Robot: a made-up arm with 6 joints. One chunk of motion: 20 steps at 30 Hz.
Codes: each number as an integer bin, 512 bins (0 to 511) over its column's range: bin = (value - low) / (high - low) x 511, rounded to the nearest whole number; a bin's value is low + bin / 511 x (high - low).
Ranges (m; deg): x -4.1..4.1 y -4.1..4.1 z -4.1..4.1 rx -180..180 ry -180..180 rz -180..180
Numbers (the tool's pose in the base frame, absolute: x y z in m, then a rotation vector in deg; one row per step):
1: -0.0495 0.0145 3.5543 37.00 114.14 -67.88
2: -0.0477 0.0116 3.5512 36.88 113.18 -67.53
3: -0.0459 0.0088 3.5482 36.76 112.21 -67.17
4: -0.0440 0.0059 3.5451 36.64 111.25 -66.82
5: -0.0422 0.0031 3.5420 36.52 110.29 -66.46
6: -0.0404 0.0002 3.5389 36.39 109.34 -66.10
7: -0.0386 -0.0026 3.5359 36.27 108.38 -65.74
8: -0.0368 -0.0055 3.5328 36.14 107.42 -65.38
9: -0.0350 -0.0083 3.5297 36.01 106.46 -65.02
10: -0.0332 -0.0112 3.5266 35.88 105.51 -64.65
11: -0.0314 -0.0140 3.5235 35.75 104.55 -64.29
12: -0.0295 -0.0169 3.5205 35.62 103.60 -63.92
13: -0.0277 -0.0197 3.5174 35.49 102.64 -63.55
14: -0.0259 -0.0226 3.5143 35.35 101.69 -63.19
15: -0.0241 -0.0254 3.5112 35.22 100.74 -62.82
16: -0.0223 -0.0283 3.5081 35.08 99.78 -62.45
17: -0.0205 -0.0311 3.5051 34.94 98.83 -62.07
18: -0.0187 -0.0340 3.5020 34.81 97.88 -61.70
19: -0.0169 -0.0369 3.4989 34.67 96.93 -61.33
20: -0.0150 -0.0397 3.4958 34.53 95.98 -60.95
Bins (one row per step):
1: 252 256 477 308 418 159
2: 253 256 477 308 416 160
3: 253 256 477 308 415 160
4: 253 256 476 308 413 161
5: 253 256 476 307 412 161
6: 253 256 476 307 411 162
7: 253 255 476 307 409 162
8: 253 255 476 307 408 163
9: 253 255 475 307 407 163
10: 253 255 475 306 405 164
11: 254 255 475 306 404 164
12: 254 254 475 306 403 165
13: 254 254 475 306 401 165
14: 254 254 475 306 400 166
15: 254 254 474 305 398 166
16: 254 254 474 305 397 167
17: 254 254 474 305 396 167
18: 254 253 474 305 394 168
19: 254 253 474 305 393 168
20: 255 253 473 305 392 169

